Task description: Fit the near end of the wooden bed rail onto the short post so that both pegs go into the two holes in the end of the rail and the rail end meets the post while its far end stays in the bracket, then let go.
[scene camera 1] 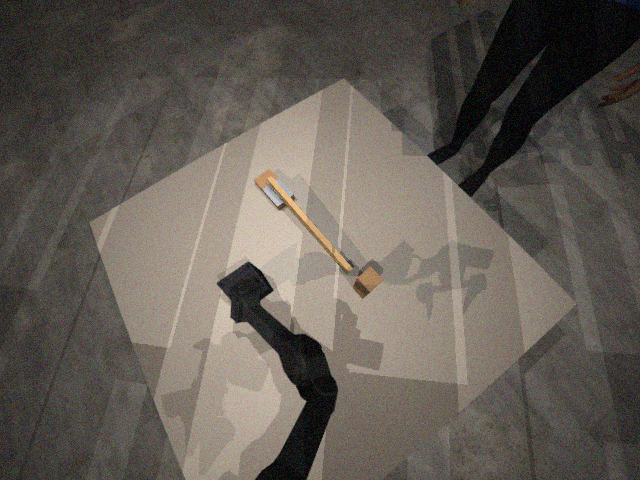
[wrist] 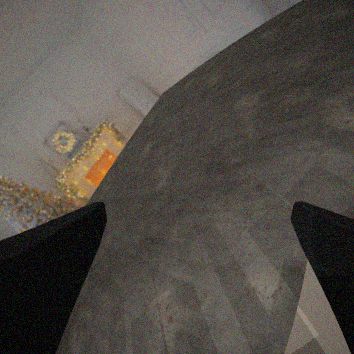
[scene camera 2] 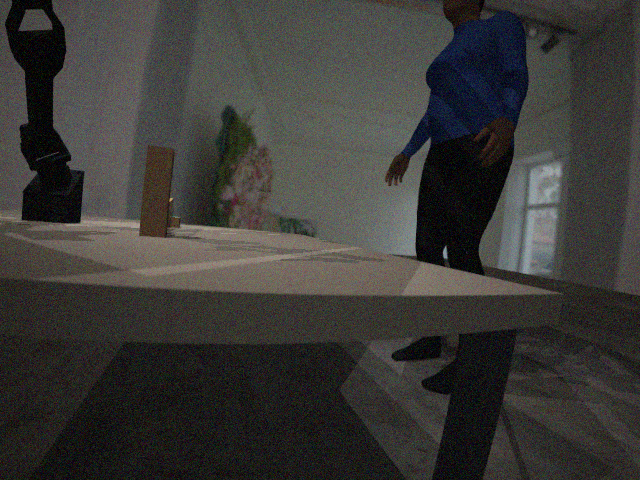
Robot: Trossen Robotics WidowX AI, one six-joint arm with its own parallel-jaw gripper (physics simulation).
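Seen in the pictures: gripper, fingertip midpoint: (wrist: 200, 212); arm's base, origin of the base link: (scene camera 1: 248, 286) (scene camera 2: 56, 182).
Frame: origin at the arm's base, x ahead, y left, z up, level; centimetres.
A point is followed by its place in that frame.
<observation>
The wooden bed rail (scene camera 1: 311, 225) {x 28.4, y 2.0, z -2.2 cm} runs diagonally in scene camera 1. Its upper-left end lies over the grey bracket (scene camera 1: 273, 195) {x 27.5, y 22.9, z -6.5 cm} beside a wooden block (scene camera 1: 265, 177) {x 30.5, y 31.6, z -6.7 cm}. Its lower-right end is beside a wooden post (scene camera 1: 368, 279) {x 26.3, y -24.3, z 7.9 cm}, with a small gap between them. Pegs and holes are too small to make out. A tall wooden piece (scene camera 2: 156, 192) {x 26.7, y -27.0, z -1.2 cm} stands upright in scene camera 2, with a small wooden block (scene camera 2: 175, 222) {x 32.0, y 17.7, z -8.3 cm} behind it. My gripper (scene camera 1: 245, 281) (wrist: 200, 212) {x -25.4, y -47.0, z 46.2 cm} is open and empty, apart from the rail and to its lower left in scene camera 1.
My black arm (scene camera 1: 307, 364) {x 3.6, y -27.7, z 28.9 cm} (scene camera 2: 40, 103) {x 1.0, y -18.4, z 15.0 cm} reaches in from the bottom of scene camera 1, over the pale table (scene camera 1: 413, 206) {x 63.0, y -16.7, z -10.1 cm} (scene camera 2: 310, 315) {x 40.1, y -72.2, z -11.8 cm}. A person (scene camera 1: 496, 113) (scene camera 2: 470, 139) stands by the table's edge. Floor, wall and orange-lit decorations show in the wrist view.
</observation>
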